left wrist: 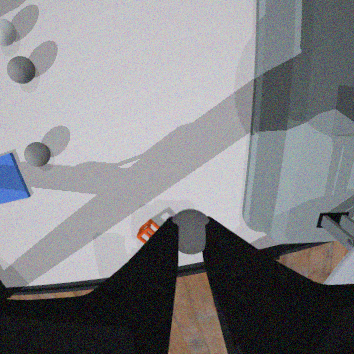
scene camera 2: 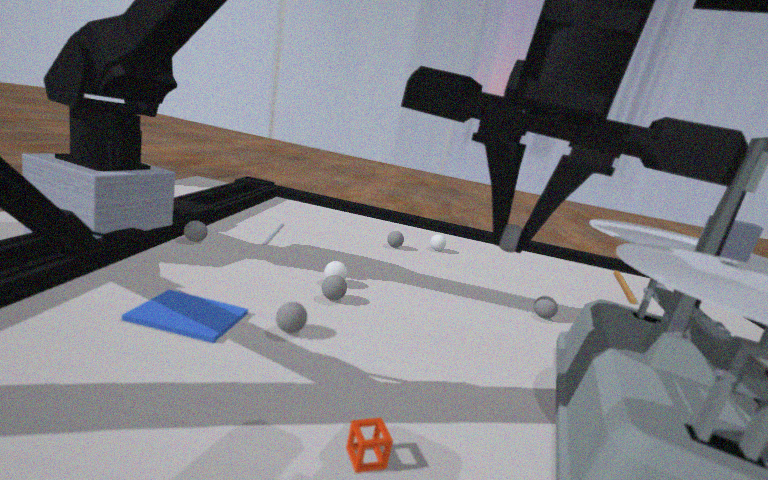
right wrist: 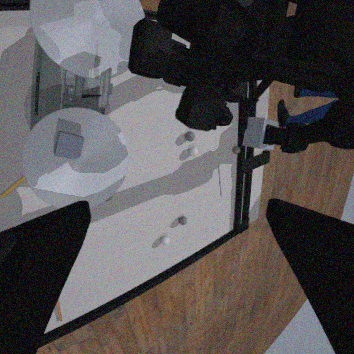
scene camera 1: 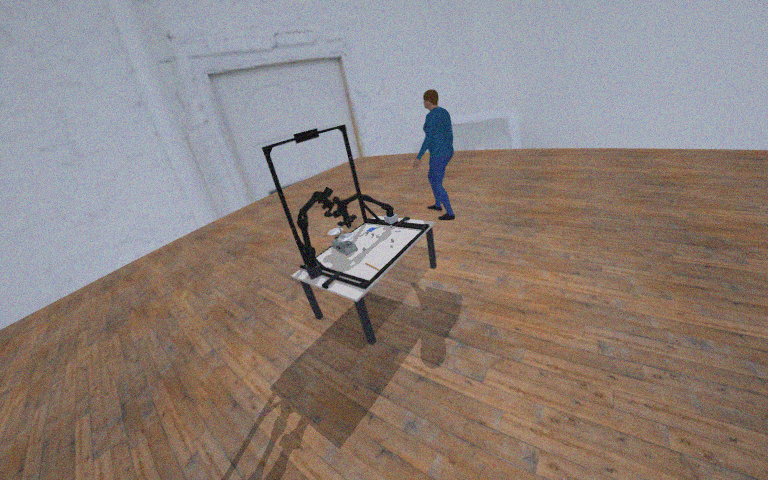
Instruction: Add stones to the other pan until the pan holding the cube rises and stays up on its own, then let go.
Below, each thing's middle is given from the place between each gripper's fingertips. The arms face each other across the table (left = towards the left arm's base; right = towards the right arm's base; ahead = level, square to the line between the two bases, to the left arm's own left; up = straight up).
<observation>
The grey balance scale [scene camera 2: 632, 388] lies 14 cm to the right of my left hand, 4 cm ahead of it and 2 cm below it. From my left hand the other things lie so: blue flat pad [scene camera 2: 176, 312]: 25 cm to the left, 13 cm below, 1 cm ahead; orange wire-frame cube [scene camera 2: 362, 444]: 12 cm below, 8 cm behind, 6 cm to the left.
My right gripper is now 70 mm past the grey balance scale, 10 mm to the right of it and 260 mm above it. The rest, counted from my right hand: blue flat pad (90 mm behind, 400 mm to the left, 370 mm below); orange wire-frame cube (190 mm behind, 210 mm to the left, 370 mm below).
</observation>
